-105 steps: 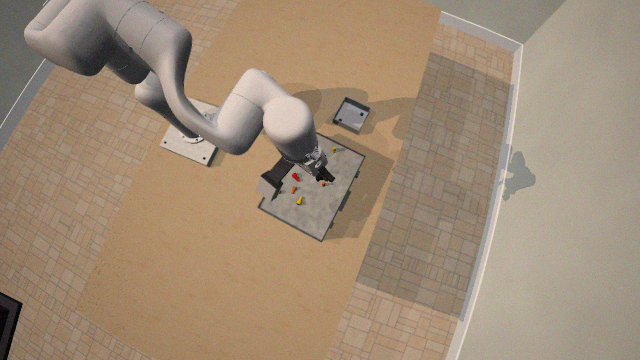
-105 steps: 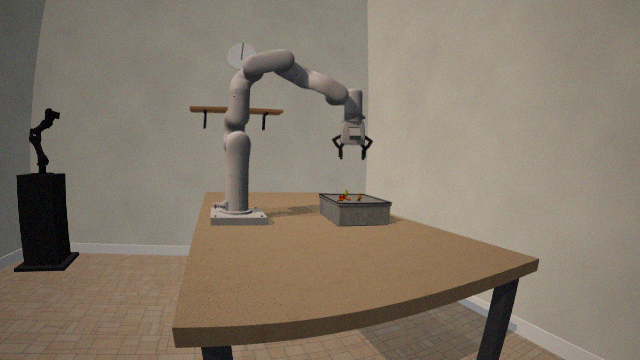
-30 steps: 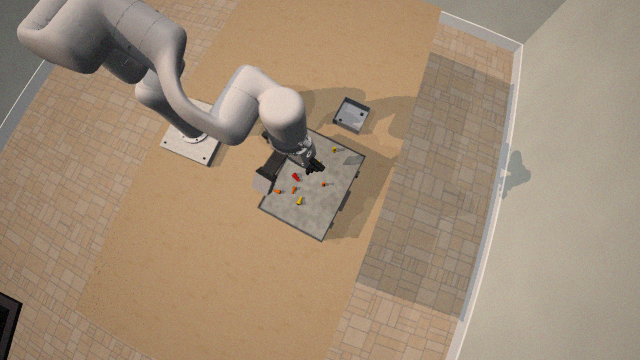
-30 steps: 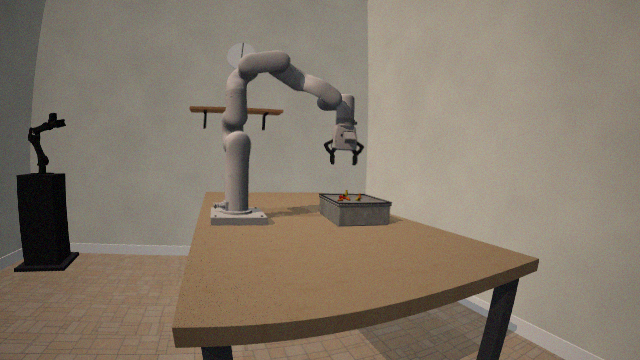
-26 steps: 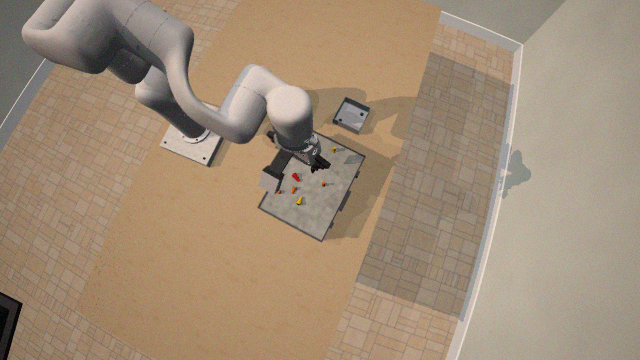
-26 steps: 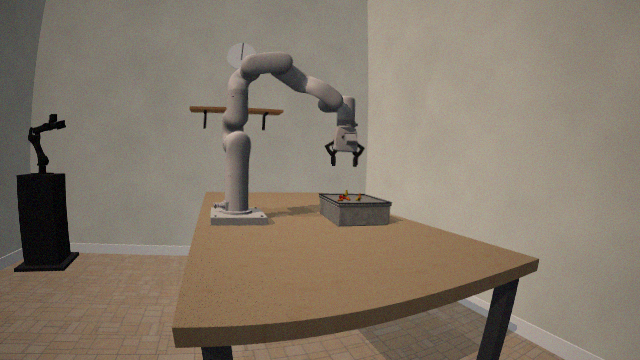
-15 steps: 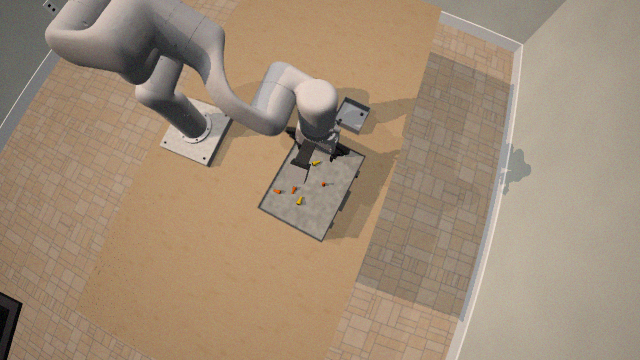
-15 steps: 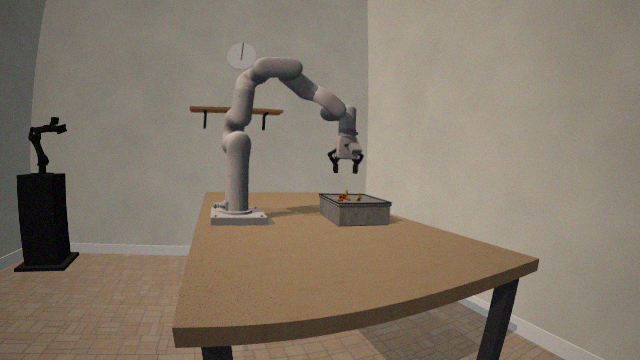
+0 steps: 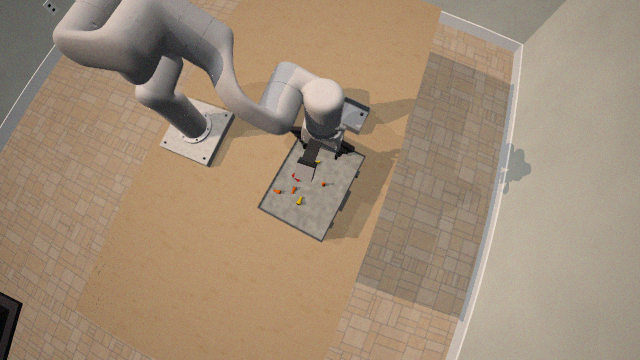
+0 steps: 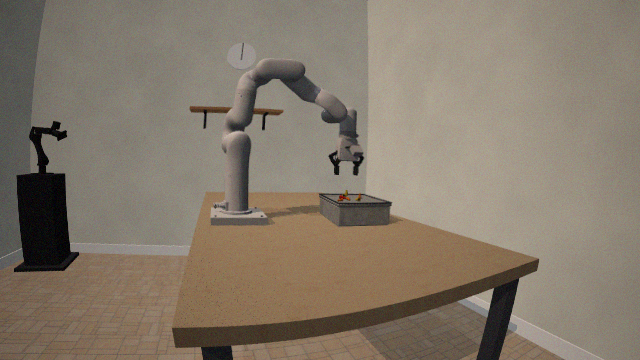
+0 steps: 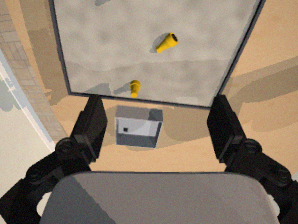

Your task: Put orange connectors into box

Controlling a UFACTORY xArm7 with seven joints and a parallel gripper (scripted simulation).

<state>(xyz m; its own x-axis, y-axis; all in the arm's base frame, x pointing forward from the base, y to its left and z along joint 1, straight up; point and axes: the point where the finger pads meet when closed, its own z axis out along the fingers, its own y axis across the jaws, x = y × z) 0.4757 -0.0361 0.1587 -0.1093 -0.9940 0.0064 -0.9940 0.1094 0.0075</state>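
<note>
The tool case is 130 mm below my hand, 70 mm to the right of it and 10 mm behind it. Also, from my hand: junction box floor: 210 mm to the left, 190 mm below, 60 mm ahead; red connector: 100 mm below, 70 mm to the right, 60 mm behind.
</note>
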